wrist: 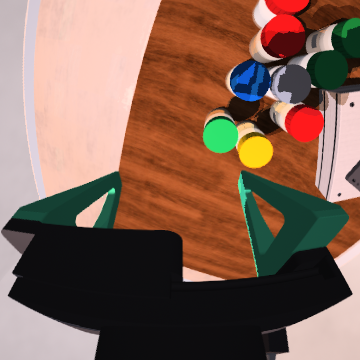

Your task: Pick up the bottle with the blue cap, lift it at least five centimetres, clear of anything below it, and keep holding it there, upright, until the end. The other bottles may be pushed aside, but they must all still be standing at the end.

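The bottle with the blue cap stands in the upper part of the wrist view, right of centre, with shadow falling across its cap. A bottle with a grey cap stands close on its right. My gripper is open, with nothing between its green fingers. In the view it is below and to the left of the blue-capped bottle, apart from it. Bottles with a light green cap and a yellow cap show between the blue-capped bottle and my fingers, nearest the right fingertip.
A red-capped bottle stands right of the yellow one. Another red-capped bottle is above the blue one. Dark green caps are at the upper right. A pale panelled object lies at the right edge of the wooden table top.
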